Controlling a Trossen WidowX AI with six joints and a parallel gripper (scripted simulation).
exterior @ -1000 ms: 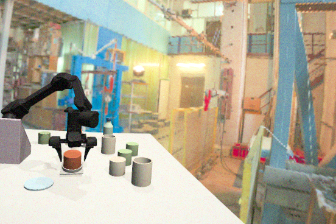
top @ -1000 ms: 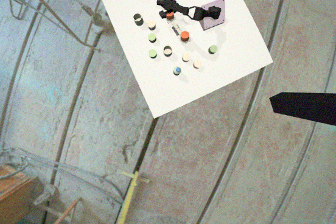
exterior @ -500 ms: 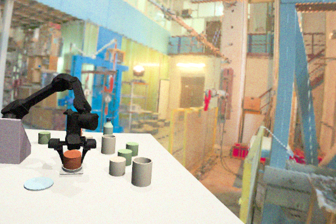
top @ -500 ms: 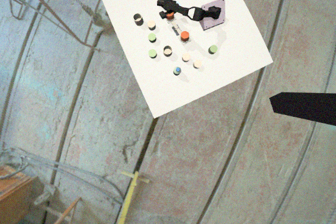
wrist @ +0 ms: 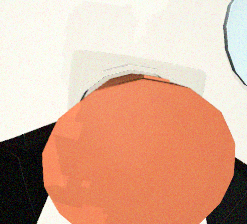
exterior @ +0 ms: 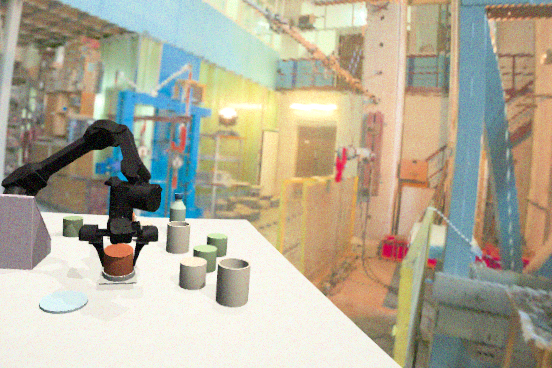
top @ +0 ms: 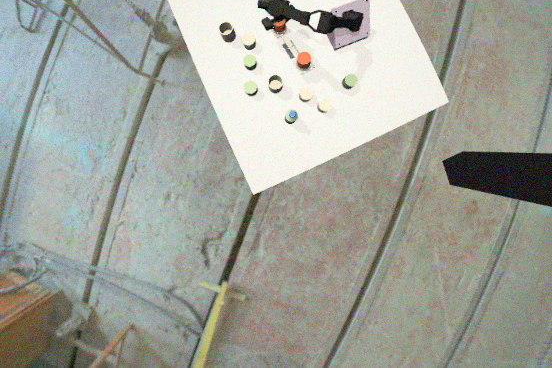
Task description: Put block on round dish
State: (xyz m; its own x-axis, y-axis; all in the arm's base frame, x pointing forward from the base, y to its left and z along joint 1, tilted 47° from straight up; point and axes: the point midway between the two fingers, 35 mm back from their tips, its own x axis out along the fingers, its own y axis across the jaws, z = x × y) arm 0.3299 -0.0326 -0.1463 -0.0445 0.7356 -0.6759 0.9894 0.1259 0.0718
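Now: the pale blue round dish 100 mm behind my gripper tip, 100 mm to the right of it and 50 mm below it. Also, from my gripper tip: orange cup: 20 mm to the right, 10 mm above; then blue-topped cylinder: 130 mm ahead, 500 mm to the left, 60 mm above; then teal block: 10 mm below.
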